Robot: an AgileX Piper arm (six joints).
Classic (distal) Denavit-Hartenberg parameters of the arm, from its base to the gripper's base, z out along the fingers. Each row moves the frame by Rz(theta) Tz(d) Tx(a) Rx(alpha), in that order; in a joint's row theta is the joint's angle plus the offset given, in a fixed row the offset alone. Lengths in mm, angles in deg.
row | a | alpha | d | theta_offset
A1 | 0 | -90 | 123 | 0
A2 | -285.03 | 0 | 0 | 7.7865
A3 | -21.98 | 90 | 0 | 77.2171
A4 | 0 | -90 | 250.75 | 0
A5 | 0 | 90 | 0 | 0
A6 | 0 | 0 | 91 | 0
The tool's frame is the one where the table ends.
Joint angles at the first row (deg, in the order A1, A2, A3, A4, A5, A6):
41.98, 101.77, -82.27, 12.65, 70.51, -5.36
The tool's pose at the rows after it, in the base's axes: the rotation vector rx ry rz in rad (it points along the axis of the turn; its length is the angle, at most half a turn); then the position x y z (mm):
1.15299 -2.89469 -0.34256 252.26 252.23 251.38
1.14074 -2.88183 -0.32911 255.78 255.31 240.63
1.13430 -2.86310 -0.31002 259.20 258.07 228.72
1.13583 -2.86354 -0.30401 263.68 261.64 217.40
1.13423 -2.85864 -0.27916 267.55 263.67 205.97
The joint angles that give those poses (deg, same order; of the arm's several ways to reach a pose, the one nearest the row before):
41.98, 103.40, -82.27, 12.65, 70.29, -5.36
41.98, 105.12, -82.27, 12.65, 69.67, -5.36
41.98, 107.00, -82.27, 12.53, 69.20, -5.60
41.98, 108.76, -82.27, 12.44, 67.53, -5.96
41.98, 110.49, -82.27, 11.78, 66.49, -5.99

